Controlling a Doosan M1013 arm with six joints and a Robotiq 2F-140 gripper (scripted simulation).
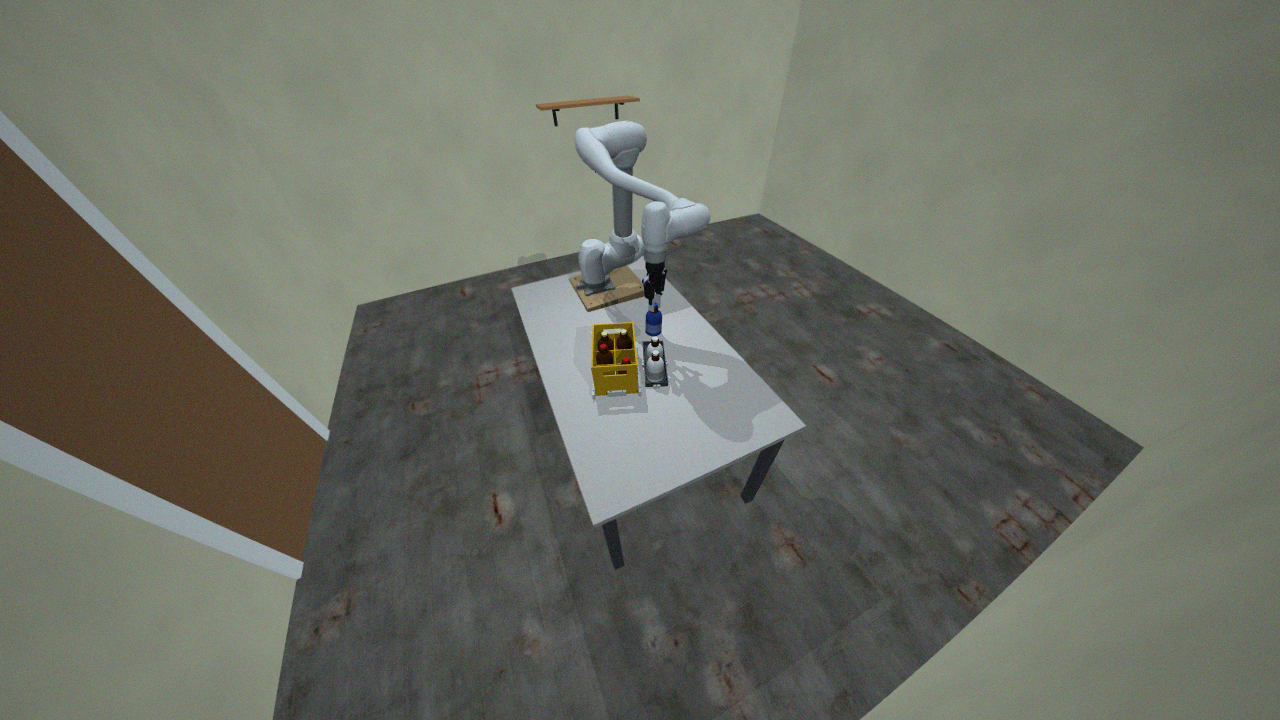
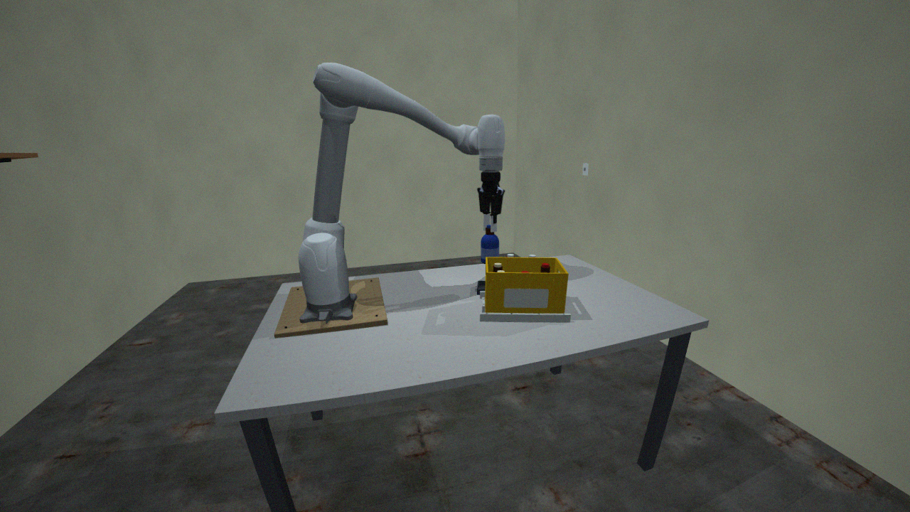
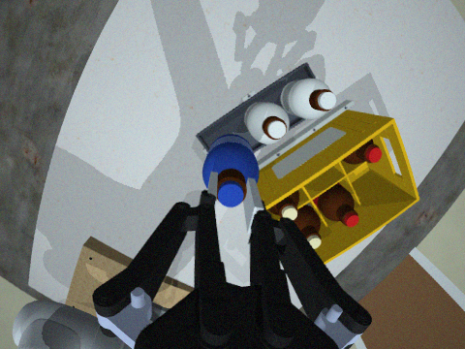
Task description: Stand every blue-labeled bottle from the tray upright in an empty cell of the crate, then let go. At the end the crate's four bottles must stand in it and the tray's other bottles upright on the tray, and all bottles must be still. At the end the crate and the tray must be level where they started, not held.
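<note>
The blue-labeled bottle is 90 mm below my hand. Round my hand: yellow crate (70 mm ahead, 210 mm to the right, 210 mm below).
</note>
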